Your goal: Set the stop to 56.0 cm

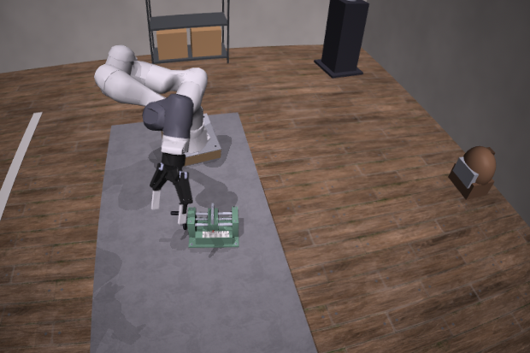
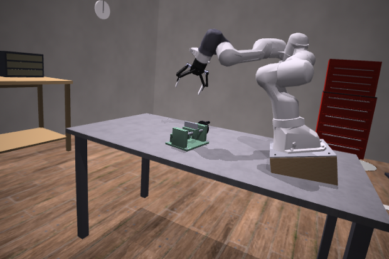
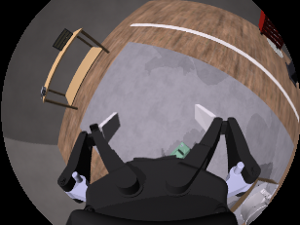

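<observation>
The black handwheel is 14 cm behind my hand, 5 cm to the left of it and 19 cm below it. The rest, counted from my hand: stop carriage 9 cm behind, 17 cm to the left, 19 cm below.
</observation>
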